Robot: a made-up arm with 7 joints. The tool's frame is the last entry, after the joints.
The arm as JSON. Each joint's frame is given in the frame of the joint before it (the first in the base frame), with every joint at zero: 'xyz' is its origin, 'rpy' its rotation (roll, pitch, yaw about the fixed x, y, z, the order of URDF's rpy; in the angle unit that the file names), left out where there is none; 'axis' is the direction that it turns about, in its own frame. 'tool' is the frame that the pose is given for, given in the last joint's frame.
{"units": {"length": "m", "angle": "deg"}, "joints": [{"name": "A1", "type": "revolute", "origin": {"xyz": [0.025, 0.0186, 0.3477], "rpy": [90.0, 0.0, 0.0]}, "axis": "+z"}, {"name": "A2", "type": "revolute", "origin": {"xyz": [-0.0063, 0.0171, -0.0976], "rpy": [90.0, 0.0, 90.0]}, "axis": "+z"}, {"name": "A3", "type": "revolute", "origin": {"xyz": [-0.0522, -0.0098, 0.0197], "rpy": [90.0, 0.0, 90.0]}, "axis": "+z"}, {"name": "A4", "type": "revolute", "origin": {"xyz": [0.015, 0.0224, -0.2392], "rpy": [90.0, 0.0, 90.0]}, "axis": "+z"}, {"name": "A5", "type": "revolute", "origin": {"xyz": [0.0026, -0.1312, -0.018], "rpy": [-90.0, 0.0, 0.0]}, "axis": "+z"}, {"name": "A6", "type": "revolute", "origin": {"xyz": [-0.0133, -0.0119, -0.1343], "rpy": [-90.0, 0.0, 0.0]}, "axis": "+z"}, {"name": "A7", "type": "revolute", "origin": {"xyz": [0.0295, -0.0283, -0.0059], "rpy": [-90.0, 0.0, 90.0]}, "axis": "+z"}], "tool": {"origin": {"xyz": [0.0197, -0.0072, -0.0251], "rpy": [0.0, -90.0, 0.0]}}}
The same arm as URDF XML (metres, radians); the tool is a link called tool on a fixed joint. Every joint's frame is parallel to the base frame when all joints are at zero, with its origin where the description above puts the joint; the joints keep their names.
<robot name="arm">
  <joint name="tool_joint" type="fixed">
    <parent link="link7"/>
    <child link="tool"/>
    <origin xyz="0.0251 0.0072 -0.0197" rpy="0 0 3.1416"/>
  </joint>
  <joint name="A7" type="continuous">
    <parent link="link6"/>
    <child link="link7"/>
    <origin xyz="0.0295 -0.0059 0.0283" rpy="0 0 0"/>
    <axis xyz="-1 0 0"/>
  </joint>
  <joint name="A6" type="continuous">
    <parent link="link5"/>
    <child link="link6"/>
    <origin xyz="-0.0133 -0.0119 -0.1343" rpy="0 0 0"/>
    <axis xyz="0 1 0"/>
  </joint>
  <joint name="A5" type="continuous">
    <parent link="link4"/>
    <child link="link5"/>
    <origin xyz="0.0026 0.018 -0.1312" rpy="0 0 0"/>
    <axis xyz="0 0 1"/>
  </joint>
  <joint name="A4" type="continuous">
    <parent link="link3"/>
    <child link="link4"/>
    <origin xyz="0.0224 -0.015 -0.2392" rpy="0 0 0"/>
    <axis xyz="0 -1 0"/>
  </joint>
  <joint name="A3" type="continuous">
    <parent link="link2"/>
    <child link="link3"/>
    <origin xyz="0.0197 0.0098 -0.0522" rpy="0 0 0"/>
    <axis xyz="0 0 1"/>
  </joint>
  <joint name="A2" type="continuous">
    <parent link="link1"/>
    <child link="link2"/>
    <origin xyz="-0.0063 0.0976 0.0171" rpy="0 0 0"/>
    <axis xyz="1 0 0"/>
  </joint>
  <joint name="A1" type="continuous">
    <parent link="base_link"/>
    <child link="link1"/>
    <origin xyz="0.025 0.0186 0.3477" rpy="0 0 0"/>
    <axis xyz="0 -1 0"/>
  </joint>
  <link name="base_link"/>
  <link name="link1"/>
  <link name="link2"/>
  <link name="link3"/>
  <link name="link4"/>
  <link name="link5"/>
  <link name="link6"/>
  <link name="link7"/>
  <link name="tool"/>
</robot>

